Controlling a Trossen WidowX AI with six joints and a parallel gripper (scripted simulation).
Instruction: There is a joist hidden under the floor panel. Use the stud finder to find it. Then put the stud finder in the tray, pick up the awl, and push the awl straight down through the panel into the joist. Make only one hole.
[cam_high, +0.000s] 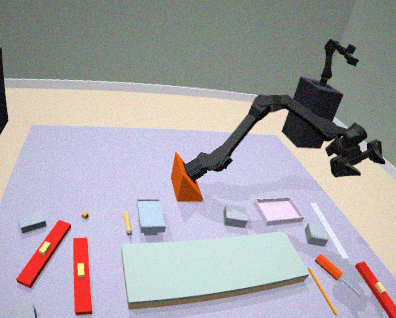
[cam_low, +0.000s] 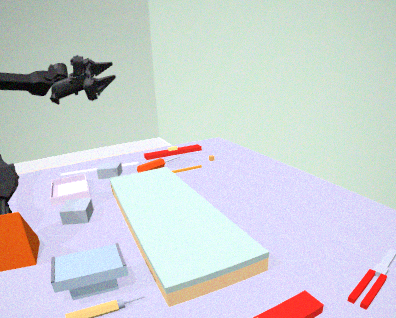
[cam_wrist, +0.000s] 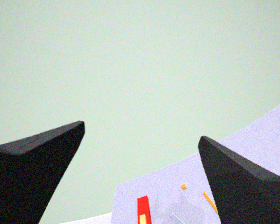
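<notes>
The stud finder is 17 cm behind my gripper tip, 57 cm to the right of it and 34 cm below it. The rest, counted from my gripper tip: white ruler 9 cm behind, 9 cm to the left, 35 cm below; then yellow pencil 15 cm ahead, 11 cm to the right, 35 cm below; then pale pink tray 20 cm behind, 9 cm to the right, 34 cm below.
</notes>
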